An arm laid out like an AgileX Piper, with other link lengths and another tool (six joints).
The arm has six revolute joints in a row. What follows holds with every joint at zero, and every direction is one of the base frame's.
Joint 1 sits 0.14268 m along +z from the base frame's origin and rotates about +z.
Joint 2 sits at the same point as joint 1 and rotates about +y.
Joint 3 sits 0.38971 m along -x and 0.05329 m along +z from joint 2 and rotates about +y.
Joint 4 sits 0.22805 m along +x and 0.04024 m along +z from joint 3 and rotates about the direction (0.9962, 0, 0.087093).
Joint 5 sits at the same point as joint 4 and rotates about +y.
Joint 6 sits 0.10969 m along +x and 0.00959 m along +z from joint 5 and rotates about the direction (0.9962, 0, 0.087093).
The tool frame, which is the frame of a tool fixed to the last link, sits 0.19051 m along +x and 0.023 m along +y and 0.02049 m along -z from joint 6; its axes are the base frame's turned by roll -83.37, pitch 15.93 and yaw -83.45 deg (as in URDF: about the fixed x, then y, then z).
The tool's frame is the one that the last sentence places.
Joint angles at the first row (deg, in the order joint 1, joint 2, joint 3, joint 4, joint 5, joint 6):
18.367, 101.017, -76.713, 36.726, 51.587, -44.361
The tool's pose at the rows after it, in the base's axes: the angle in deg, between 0 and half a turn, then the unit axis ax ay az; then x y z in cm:
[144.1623, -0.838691, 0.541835, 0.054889, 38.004, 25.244, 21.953]
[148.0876, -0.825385, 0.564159, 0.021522, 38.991, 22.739, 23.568]
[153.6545, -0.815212, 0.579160, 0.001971, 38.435, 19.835, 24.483]
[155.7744, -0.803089, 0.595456, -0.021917, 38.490, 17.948, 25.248]
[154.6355, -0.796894, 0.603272, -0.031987, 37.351, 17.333, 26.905]
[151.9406, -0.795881, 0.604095, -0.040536, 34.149, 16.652, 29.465]
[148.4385, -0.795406, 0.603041, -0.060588, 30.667, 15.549, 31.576]
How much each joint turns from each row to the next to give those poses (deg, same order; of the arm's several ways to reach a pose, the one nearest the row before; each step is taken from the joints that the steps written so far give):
-0.001, 0.276, -6.892, -10.026, 2.808, 11.816
0.001, 0.000, -6.691, -8.561, 5.976, 8.494
0.000, 0.000, -5.006, -6.804, 7.568, 5.313
-0.001, -0.779, -1.574, -4.176, 2.334, 3.455
-0.072, -3.047, 0.871, -0.550, 0.568, 1.383
0.000, -6.608, 3.708, 0.652, 0.123, 0.365
0.000, -8.027, 5.690, 0.121, -1.824, 0.138

